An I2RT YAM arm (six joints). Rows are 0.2 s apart.
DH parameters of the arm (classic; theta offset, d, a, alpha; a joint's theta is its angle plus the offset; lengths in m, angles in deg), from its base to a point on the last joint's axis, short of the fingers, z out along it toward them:
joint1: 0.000 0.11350 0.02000 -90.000
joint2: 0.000 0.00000 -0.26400 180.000
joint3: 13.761 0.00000 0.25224 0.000
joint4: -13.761 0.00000 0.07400 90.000
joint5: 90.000 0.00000 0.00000 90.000
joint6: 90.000 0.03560 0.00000 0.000
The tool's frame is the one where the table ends.
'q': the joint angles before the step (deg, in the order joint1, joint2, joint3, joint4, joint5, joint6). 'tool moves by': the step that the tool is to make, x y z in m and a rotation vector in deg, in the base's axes. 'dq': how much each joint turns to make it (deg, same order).
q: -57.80 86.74 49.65 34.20 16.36 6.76
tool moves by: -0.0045 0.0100 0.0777 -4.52 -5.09 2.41
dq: 0.02 -6.57 9.90 -10.45 -2.39 1.97
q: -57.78 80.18 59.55 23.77 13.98 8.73
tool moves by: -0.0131 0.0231 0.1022 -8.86 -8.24 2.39
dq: 0.00 -4.28 15.17 -8.15 -2.01 2.65
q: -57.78 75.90 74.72 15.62 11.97 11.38
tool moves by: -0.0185 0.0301 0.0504 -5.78 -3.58 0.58
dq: 0.01 -3.98 6.34 -3.55 -0.56 0.13
